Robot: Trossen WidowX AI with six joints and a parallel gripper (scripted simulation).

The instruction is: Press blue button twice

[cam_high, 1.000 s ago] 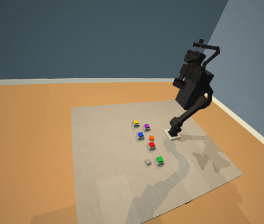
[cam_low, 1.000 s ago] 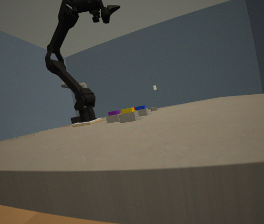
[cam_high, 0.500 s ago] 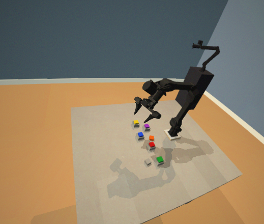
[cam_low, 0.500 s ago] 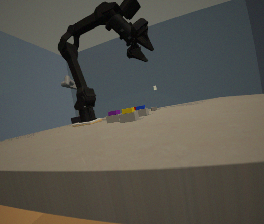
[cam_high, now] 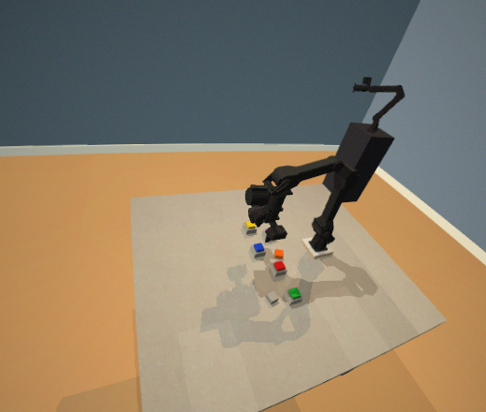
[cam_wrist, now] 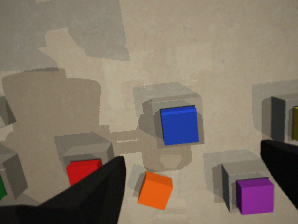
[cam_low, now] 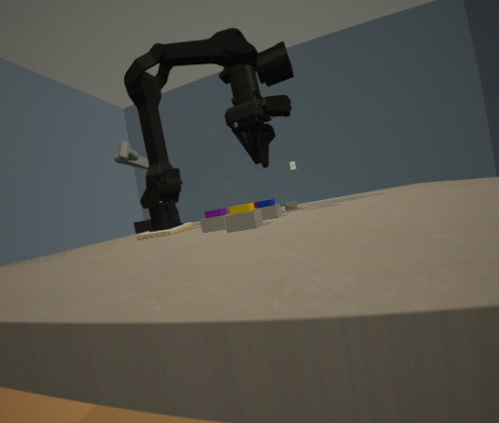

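The blue button lies 10 mm behind my gripper tip and 80 mm below it. The rest, counted from my gripper tip: orange block: 90 mm behind, 30 mm to the left, 100 mm below; then red button: 60 mm behind, 100 mm to the left, 80 mm below; then purple button: 90 mm behind, 70 mm to the right, 80 mm below.
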